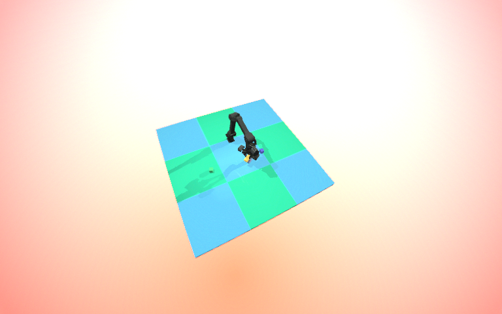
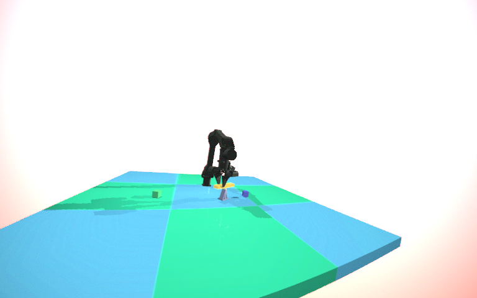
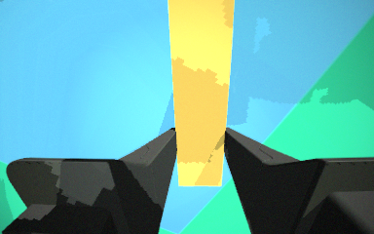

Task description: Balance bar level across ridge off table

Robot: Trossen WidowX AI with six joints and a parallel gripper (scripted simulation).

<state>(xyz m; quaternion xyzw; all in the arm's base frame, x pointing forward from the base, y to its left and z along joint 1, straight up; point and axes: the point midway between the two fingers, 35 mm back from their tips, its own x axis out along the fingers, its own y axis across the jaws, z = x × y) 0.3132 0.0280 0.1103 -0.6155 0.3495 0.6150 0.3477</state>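
The yellow bar is 2 cm to the left of my gripper tip and 1 cm behind it. The rest, counted from my gripper tip: small green cube (33 cm to the right, 6 cm below, 6 cm behind); then small purple cube (18 cm to the left, 6 cm below, 5 cm behind).
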